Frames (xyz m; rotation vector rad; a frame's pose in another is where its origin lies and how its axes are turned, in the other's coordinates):
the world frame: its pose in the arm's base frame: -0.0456 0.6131 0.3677 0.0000 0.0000 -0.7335
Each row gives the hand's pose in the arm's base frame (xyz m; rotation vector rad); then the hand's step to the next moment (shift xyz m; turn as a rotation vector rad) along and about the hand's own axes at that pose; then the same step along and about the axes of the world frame.
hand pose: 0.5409 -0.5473 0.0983 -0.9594 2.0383 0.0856
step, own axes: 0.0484 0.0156 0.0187 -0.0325 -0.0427 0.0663
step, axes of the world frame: -0.0031 -0.0173 -0.0512 0.0521 0.0672 -0.0064
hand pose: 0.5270 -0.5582 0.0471 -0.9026 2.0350 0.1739
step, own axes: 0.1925 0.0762 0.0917 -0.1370 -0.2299 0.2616
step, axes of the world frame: -0.0368 -0.0434 -0.2192 0.2646 0.2646 -0.0059
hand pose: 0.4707 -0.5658 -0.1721 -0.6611 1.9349 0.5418
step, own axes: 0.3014 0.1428 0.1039 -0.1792 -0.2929 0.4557
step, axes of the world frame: -0.1729 -0.0113 -0.3033 0.3467 0.4499 -0.0545
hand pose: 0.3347 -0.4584 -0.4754 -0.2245 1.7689 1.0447
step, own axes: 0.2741 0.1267 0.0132 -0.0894 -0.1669 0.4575
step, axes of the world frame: -0.2558 -0.0007 -0.1611 0.1921 0.4522 -0.0612
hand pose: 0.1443 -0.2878 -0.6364 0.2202 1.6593 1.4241
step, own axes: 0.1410 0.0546 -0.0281 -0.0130 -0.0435 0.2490
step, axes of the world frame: -0.1505 -0.0162 -0.0271 0.0497 0.2479 -0.0109
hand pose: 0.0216 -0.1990 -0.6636 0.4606 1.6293 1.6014
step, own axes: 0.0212 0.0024 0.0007 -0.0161 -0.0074 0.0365
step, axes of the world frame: -0.0208 0.0032 -0.0035 0.0211 0.0346 0.0014
